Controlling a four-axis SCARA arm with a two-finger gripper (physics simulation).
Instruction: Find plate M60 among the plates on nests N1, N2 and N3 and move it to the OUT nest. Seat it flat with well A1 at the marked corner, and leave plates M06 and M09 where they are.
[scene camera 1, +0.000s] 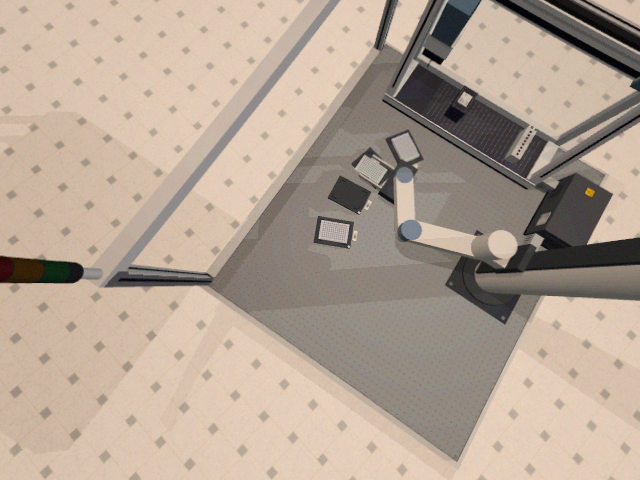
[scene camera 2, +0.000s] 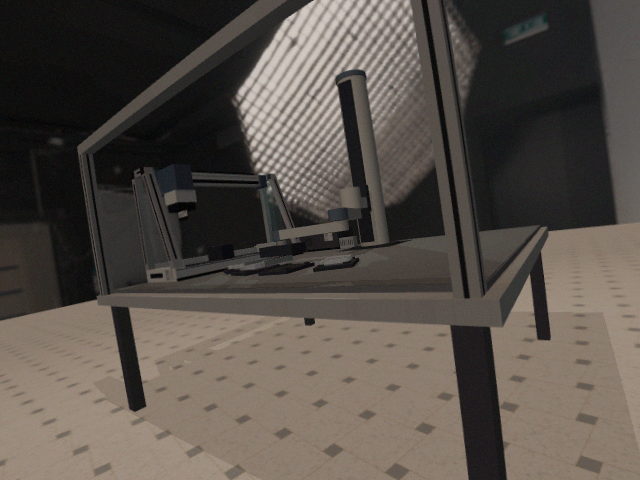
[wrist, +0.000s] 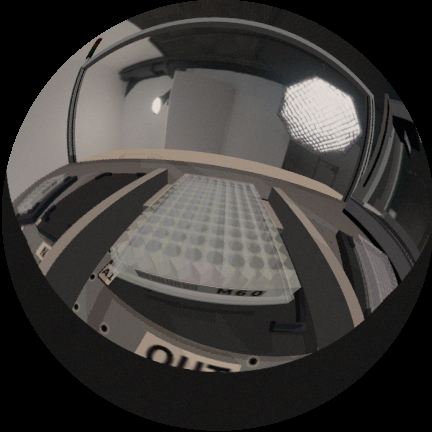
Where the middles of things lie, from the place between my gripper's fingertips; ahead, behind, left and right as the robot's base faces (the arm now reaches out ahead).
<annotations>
My gripper is now 40 mm past the OUT nest (wrist: 284, 329), 20 mm to the left of it and 20 mm above it. Also, from my hand: N2 nest (scene camera 1: 348, 194): 150 mm to the left, 20 mm below, 20 mm behind; then plate (wrist: 378, 278): 190 mm to the right, 110 mm behind, 10 mm below; then N1 nest (wrist: 33, 213): 340 mm to the left, 50 mm behind, 20 mm below.
</annotations>
